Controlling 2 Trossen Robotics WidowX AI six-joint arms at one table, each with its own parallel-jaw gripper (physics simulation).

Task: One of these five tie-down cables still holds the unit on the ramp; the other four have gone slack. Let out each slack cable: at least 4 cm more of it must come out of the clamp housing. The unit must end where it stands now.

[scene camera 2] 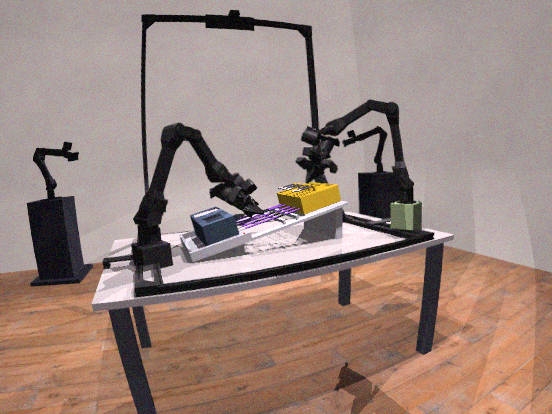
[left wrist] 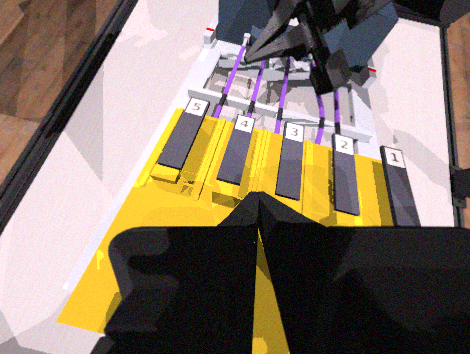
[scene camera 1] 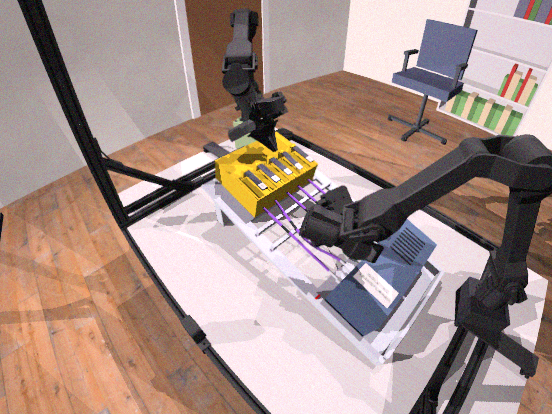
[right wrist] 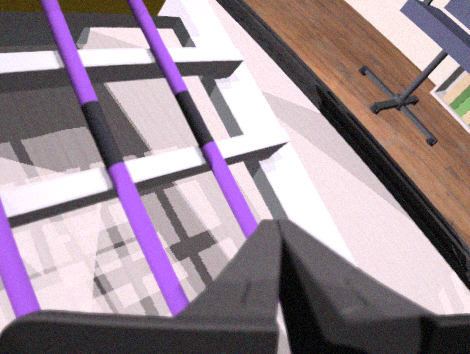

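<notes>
The yellow clamp housing (scene camera 1: 227, 179) (scene camera 2: 322, 199) (left wrist: 150, 210) stands at the ramp's high end, with dark levers numbered 1 to 5. Purple cables (left wrist: 283, 95) (right wrist: 135, 210) run from it toward the blue unit (scene camera 1: 350, 300) (scene camera 2: 215, 227) (left wrist: 235, 22) low on the ramp (scene camera 1: 292, 272) (right wrist: 310, 205). The cable (left wrist: 321, 107) second from the right in the left wrist view is bent. My left gripper (scene camera 1: 274, 149) (scene camera 2: 316, 181) (left wrist: 256, 198) is shut and empty, above the housing behind the levers. My right gripper (scene camera 2: 261, 212) (left wrist: 245, 60) (right wrist: 274, 233) is shut and empty, close by the lever-5 side cable (right wrist: 230, 192); contact is unclear.
White crossbars (right wrist: 60, 190) lie under the cables. Red marks (scene camera 1: 318, 297) (left wrist: 371, 71) sit at the ramp's sides near the unit. A green block (scene camera 1: 240, 135) (scene camera 2: 406, 215) stands by the left arm's base. A black frame (scene camera 2: 144, 100) rises around the table. My right arm covers part of the unit and cables.
</notes>
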